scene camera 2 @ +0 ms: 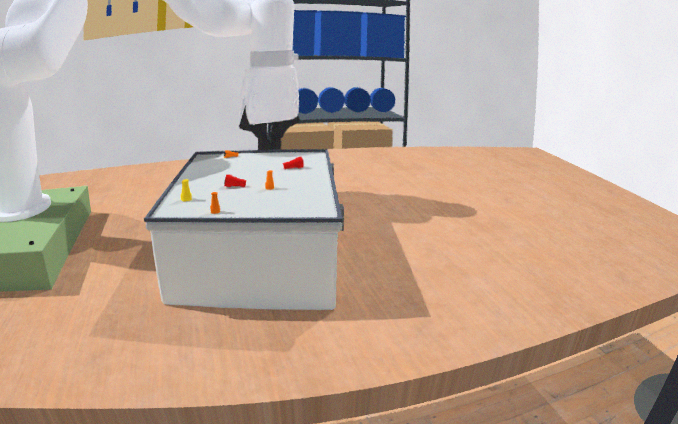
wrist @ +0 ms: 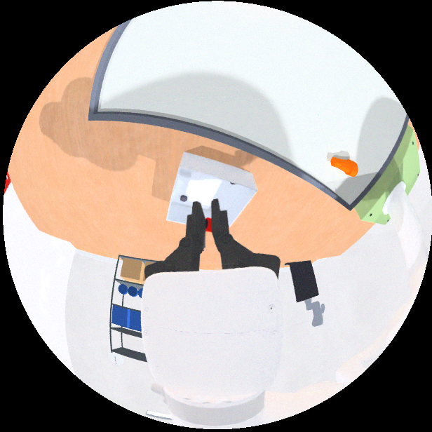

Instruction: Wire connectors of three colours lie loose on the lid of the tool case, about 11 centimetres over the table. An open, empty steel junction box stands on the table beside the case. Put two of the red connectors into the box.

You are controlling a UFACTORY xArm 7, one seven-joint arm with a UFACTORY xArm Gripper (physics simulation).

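Frame: origin at the arm's base, x ahead, y left, z up, level; millimetres.
Seen in the pictures: arm's base, origin of its link: (scene camera 2: 20,209).
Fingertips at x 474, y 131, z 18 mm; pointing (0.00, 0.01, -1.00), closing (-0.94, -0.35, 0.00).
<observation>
Pixels of each thing's top centre, then the offset from my fingertips to it.
- tool case, centre of its top: (scene camera 2: 253,176) 40 mm up, 42 mm back, 235 mm right
- yellow connector, centre of its top: (scene camera 2: 185,180) 60 mm up, 131 mm back, 300 mm right
- tipped orange connector, centre of its top: (scene camera 2: 231,149) 48 mm up, 71 mm back, 107 mm right
My gripper (scene camera 2: 269,142) (wrist: 207,208) is shut on a red connector (wrist: 208,224), which shows between the fingers in the wrist view. The fingers overlap the near part of the open steel junction box (wrist: 220,166) there; their exact height over it is unclear. In scene camera 2 the case hides the box and the fingertips. On the lid of the tool case (scene camera 2: 250,265) (wrist: 225,60) lie one red connector (scene camera 2: 294,163) at the back right and another red connector (scene camera 2: 235,181) near the middle.
Also on the lid are a yellow connector (scene camera 2: 186,191), two upright orange connectors (scene camera 2: 270,180) (scene camera 2: 215,203) and a tipped orange connector (scene camera 2: 231,154) (wrist: 345,166) by the far edge. The green arm base (scene camera 2: 30,260) (wrist: 372,212) is beside the case. A shelf rack (scene camera 2: 407,75) stands behind the table.
</observation>
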